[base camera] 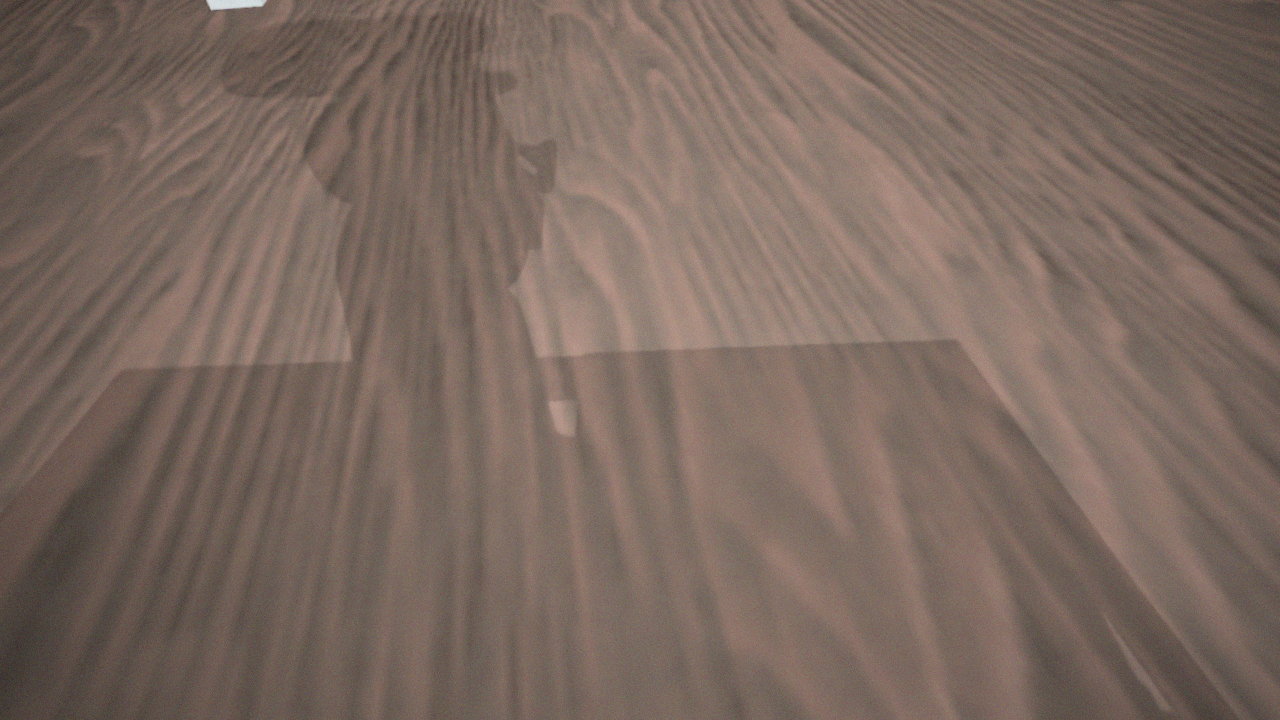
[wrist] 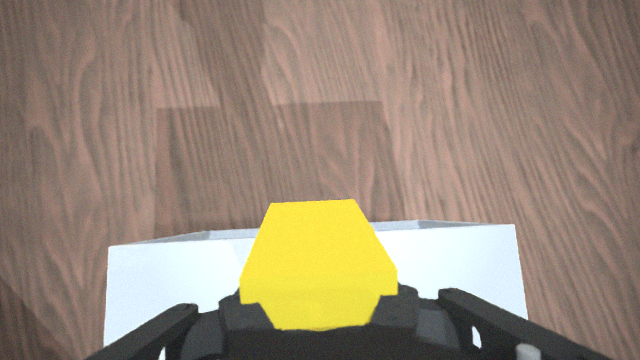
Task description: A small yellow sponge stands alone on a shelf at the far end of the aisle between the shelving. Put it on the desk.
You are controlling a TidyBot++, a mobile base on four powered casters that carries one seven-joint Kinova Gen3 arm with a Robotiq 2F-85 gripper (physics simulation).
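Frame: origin at the arm's base, x left, y back, z up, level; centimetres.
Seen in the pictures: gripper, between the fingertips: (wrist: 317, 286).
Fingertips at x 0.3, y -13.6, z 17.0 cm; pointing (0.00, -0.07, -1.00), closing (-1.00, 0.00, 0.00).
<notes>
A point is followed by its place in that frame.
The yellow sponge (wrist: 319, 245) {x 0.1, y -16.2, z 20.0 cm} shows at the lower middle of the wrist view as a bright yellow block. My gripper (wrist: 317, 286) {x 0.2, y -13.6, z 17.0 cm} is shut on it, with a black finger at each side. The sponge is held above the robot's white base (wrist: 450, 265) {x -16.4, y -10.6, z -1.4 cm}. The desk and the shelf do not show in either view. The gripper and the sponge do not show in the base camera view.
A brown wood-grain floor (base camera: 716, 223) {x -4.4, y -64.9, z -39.6 cm} (wrist: 475, 125) {x -45.7, y -39.7, z -39.6 cm} spreads ahead, with shadows of the base and arm on it. A small white thing (base camera: 237, 3) {x 68.7, y -134.4, z -38.9 cm} shows at the top left edge of the base camera view, cut off, too little to tell what it is.
</notes>
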